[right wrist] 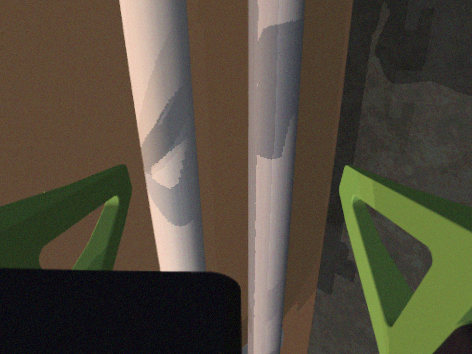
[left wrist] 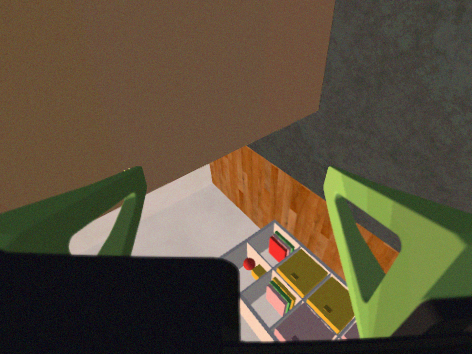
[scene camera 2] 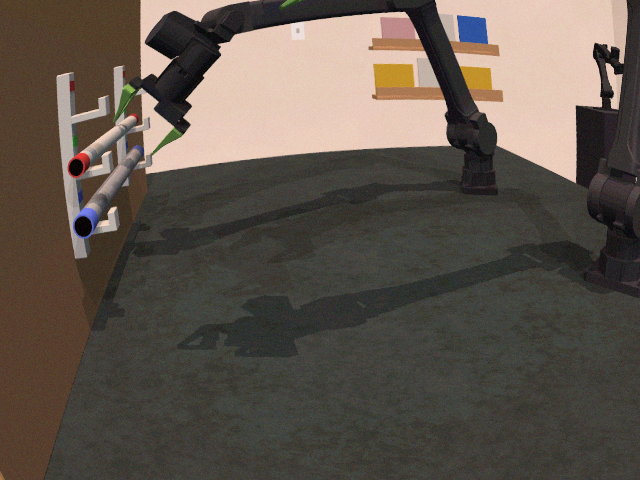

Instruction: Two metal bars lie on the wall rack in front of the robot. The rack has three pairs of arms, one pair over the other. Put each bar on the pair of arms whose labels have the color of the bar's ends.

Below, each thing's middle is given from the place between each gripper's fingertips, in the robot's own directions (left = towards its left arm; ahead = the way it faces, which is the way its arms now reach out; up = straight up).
Scene:
Now: right hand 3 cm short of the red-ended bar (right wrist: pixel 158 52), 6 cm to the right of it and 1 cm below it. From my right hand the other things lie so: blue-ended bar (scene camera 2: pixel 84 224) (3 cm ahead, 6 cm to the left, 6 cm below).
My left gripper is now 21 cm short of the red-ended bar, 41 cm to the left of it and 18 cm above it. Round my left hand: blue-ended bar: 20 cm ahead, 41 cm to the right, 26 cm below.

